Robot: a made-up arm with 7 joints.
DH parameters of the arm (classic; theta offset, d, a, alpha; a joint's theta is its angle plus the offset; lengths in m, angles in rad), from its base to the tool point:
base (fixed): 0 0 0 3.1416
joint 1: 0 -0.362 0 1.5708
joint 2: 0 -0.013 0 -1.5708
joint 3: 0 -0.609 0 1.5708
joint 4: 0 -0.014 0 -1.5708
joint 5: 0 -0.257 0 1.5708
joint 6: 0 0 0 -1.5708
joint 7: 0 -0.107 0 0
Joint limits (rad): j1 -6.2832..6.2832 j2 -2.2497..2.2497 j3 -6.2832..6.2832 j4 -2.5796..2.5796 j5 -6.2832..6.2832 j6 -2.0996..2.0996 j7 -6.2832..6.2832
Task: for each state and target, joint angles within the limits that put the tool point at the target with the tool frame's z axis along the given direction. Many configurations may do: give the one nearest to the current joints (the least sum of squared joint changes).
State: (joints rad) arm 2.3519 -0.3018 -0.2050 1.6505 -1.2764 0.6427 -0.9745
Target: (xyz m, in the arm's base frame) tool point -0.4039 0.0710 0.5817 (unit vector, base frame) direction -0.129 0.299 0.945
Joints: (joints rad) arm 3.1498 0.5113 0.3322 2.0760 -0.5358 0.8855 -0.9745
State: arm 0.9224 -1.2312 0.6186 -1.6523 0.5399 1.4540 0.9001
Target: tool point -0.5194 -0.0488 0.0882 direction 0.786 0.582 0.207
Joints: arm 0.1105 -1.6715 -0.0367 -2.2027 0.7660 1.8819 0.9001
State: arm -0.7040 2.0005 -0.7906 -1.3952 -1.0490 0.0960 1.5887
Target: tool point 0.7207 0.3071 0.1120 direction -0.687 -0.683 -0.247
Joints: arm -0.5538 2.2446 -0.5030 -1.2139 -1.0271 0.7279 1.5887
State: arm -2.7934 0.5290 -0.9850 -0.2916 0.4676 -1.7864 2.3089
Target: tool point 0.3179 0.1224 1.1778 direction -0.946 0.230 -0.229
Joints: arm -3.2276 -0.1631 -0.7762 -0.6218 1.4385 -0.9983 2.3089
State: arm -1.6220 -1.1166 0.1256 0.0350 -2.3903 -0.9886 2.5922
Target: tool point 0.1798 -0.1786 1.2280 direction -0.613 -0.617 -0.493
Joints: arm -1.8419 -0.4081 0.2158 0.3301 -2.3527 -1.0401 2.5922
